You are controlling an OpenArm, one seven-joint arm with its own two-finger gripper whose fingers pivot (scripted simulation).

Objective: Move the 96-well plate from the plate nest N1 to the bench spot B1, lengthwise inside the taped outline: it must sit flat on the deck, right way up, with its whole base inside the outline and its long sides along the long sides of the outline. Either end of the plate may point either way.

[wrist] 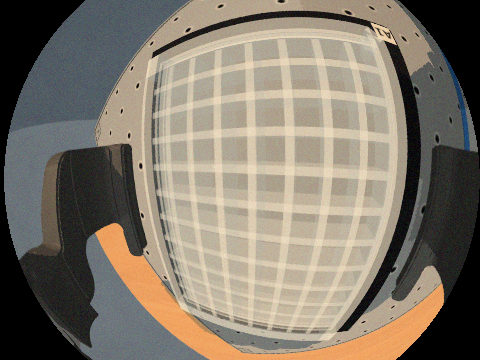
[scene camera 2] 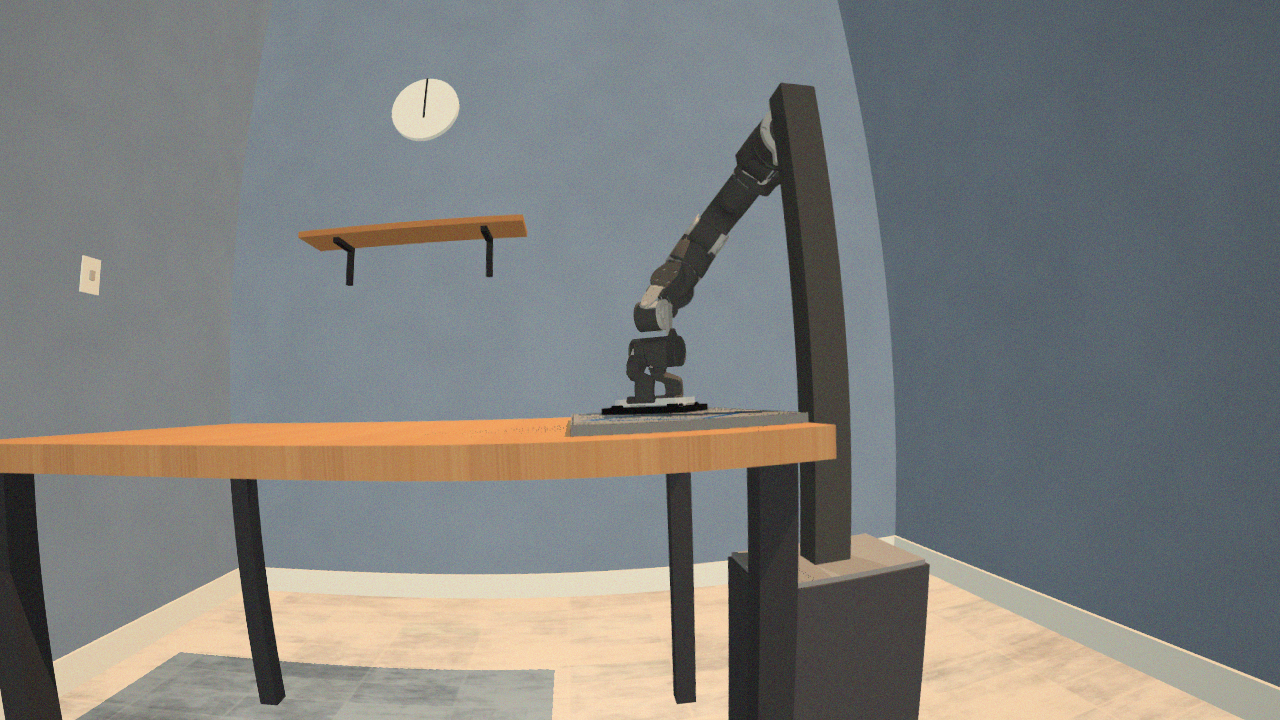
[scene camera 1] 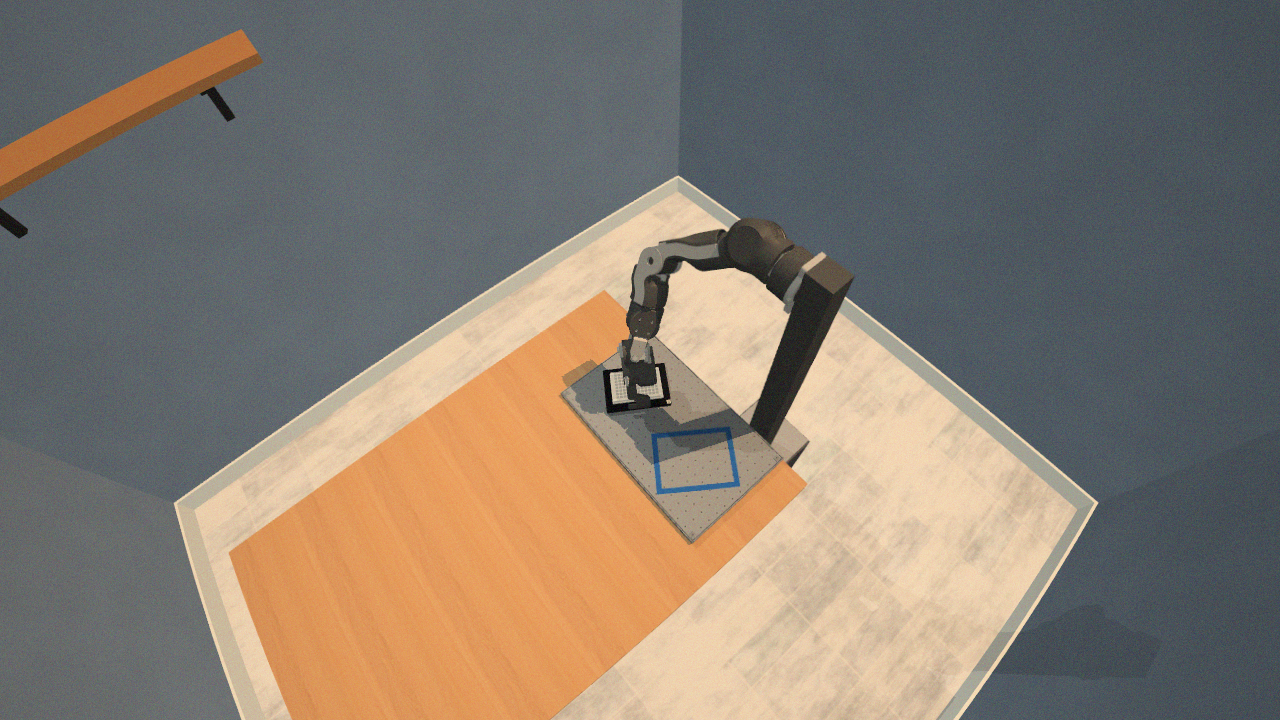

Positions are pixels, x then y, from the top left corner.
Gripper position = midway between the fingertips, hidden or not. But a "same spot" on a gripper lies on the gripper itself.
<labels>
gripper: wrist; scene camera 2; scene camera 1 636, 385
same spot on gripper: (wrist: 84, 190) = (scene camera 2: 673, 386)
</labels>
